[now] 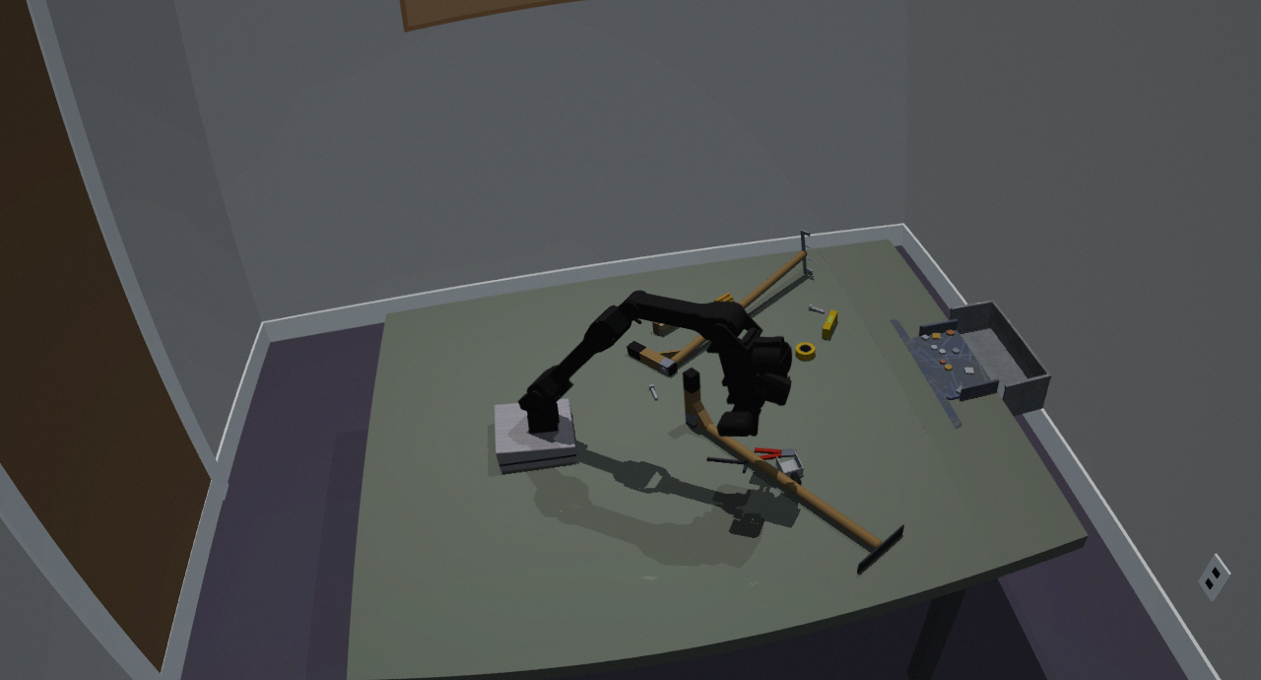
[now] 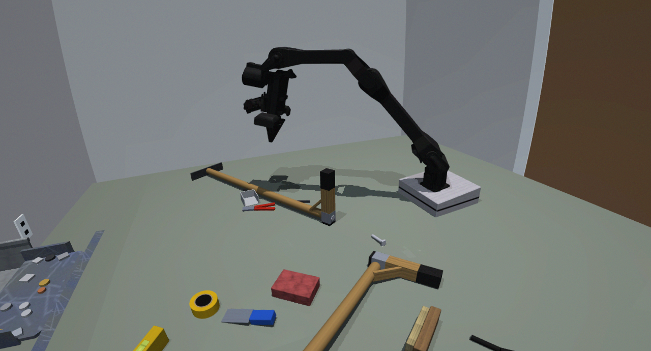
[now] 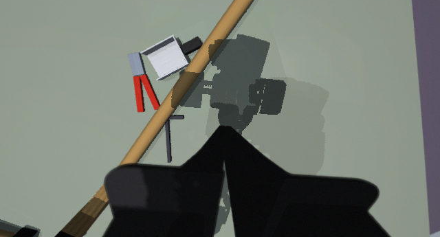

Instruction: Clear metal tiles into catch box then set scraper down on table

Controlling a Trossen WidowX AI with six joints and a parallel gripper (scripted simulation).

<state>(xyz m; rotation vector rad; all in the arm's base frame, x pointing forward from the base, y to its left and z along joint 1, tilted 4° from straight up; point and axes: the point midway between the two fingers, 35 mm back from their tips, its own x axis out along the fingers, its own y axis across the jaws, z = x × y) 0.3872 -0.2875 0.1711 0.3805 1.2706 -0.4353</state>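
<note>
Right now my gripper tip is 60 mm short of the long scraper, 10 mm to the right of it and 100 mm above it. Round my gripper tip: hex key: 10 mm behind, 90 mm to the left, 160 mm below; then metal bracket: 90 mm ahead, 20 mm to the left, 160 mm below; then red block: 90 mm ahead, 450 mm to the left, 150 mm below.
</note>
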